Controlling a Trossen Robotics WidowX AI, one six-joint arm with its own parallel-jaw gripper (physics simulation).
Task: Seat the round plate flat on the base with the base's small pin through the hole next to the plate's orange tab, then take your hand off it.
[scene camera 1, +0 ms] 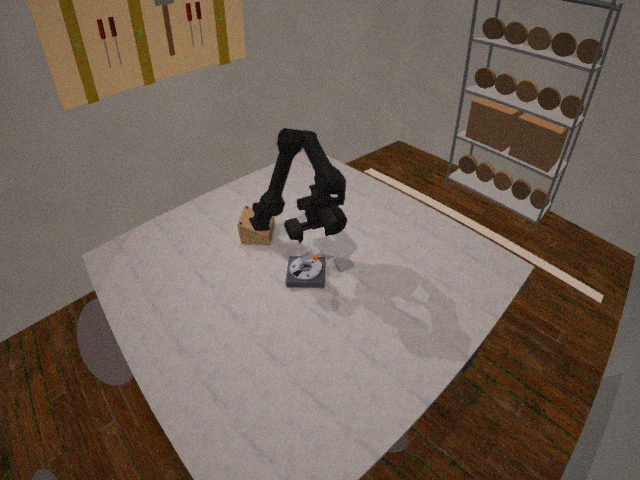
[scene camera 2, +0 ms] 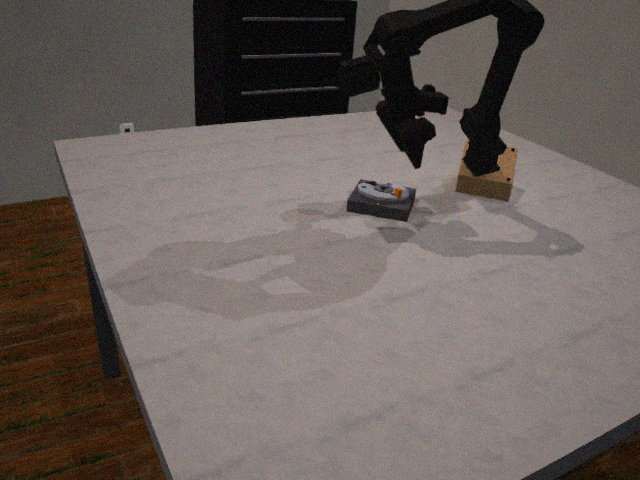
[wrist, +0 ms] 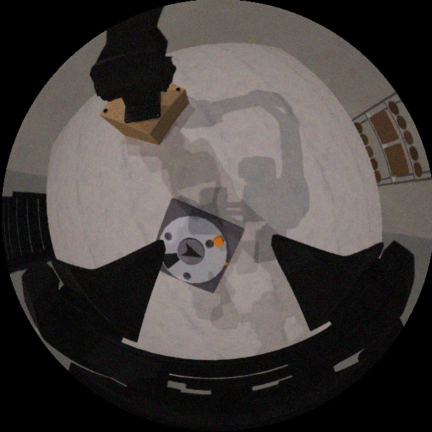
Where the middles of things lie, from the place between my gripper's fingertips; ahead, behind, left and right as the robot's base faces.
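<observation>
The round grey plate (wrist: 188,226) has my hand 80 mm above it, 30 mm short of it and 40 mm to the left of it. Then there is the dark square base (scene camera 2: 398,210), which I find 30 mm ahead of my hand, 40 mm to the right of it and 100 mm below it.
</observation>
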